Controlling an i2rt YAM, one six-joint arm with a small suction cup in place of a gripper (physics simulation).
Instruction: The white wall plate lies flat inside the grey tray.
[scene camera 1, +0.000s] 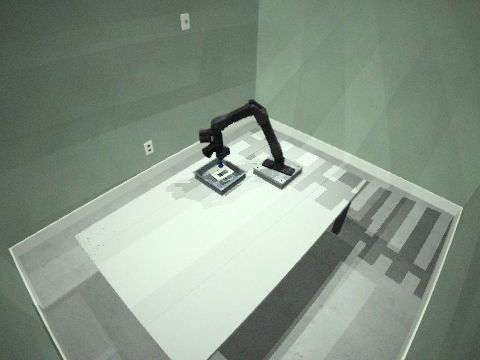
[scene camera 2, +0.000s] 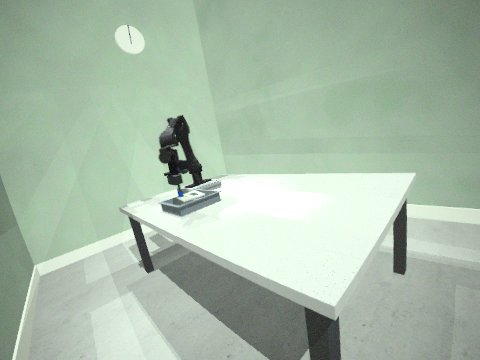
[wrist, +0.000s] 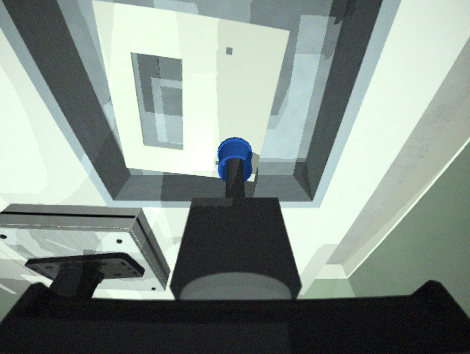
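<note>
The white wall plate (scene camera 1: 216, 175) (scene camera 2: 194, 194) (wrist: 198, 88), with a rectangular opening, sits within the walls of the grey tray (scene camera 1: 203, 177) (scene camera 2: 185, 208) (wrist: 335, 88). My blue suction cup (scene camera 1: 220, 165) (scene camera 2: 181, 194) (wrist: 234, 156) presses on the plate's near corner and holds it. In the wrist view the plate lies close to level over the tray floor. I cannot tell whether it rests on the floor. The tray stands on the white table (scene camera 1: 221, 250) (scene camera 2: 292, 221), just left of the arm's base.
The arm's base plate (scene camera 1: 278, 175) (scene camera 2: 211, 183) (wrist: 100, 242) stands close beside the tray. The table's far edge runs just behind both. The walls carry an outlet (scene camera 1: 148, 146) and a switch plate (scene camera 1: 185, 21).
</note>
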